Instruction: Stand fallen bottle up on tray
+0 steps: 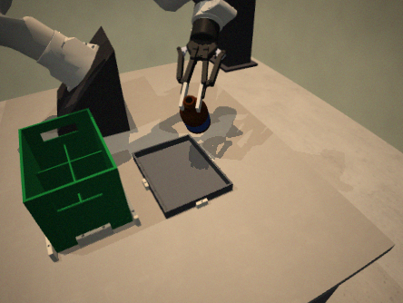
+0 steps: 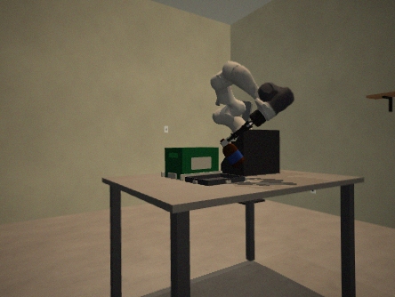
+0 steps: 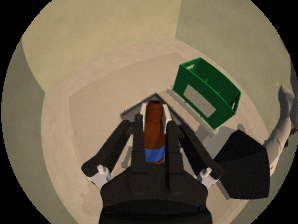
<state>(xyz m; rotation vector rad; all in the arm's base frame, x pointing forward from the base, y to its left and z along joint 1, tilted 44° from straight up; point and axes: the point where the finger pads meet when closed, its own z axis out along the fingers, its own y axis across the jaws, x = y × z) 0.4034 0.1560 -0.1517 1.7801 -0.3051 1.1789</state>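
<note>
Right now my hand is 10 mm past the bottle, 10 mm to the right of it and 50 mm above it. Also, from my hand: green crate (330 mm to the right, 130 mm below); dark tray (30 mm ahead, 60 mm to the right, 200 mm below).
</note>
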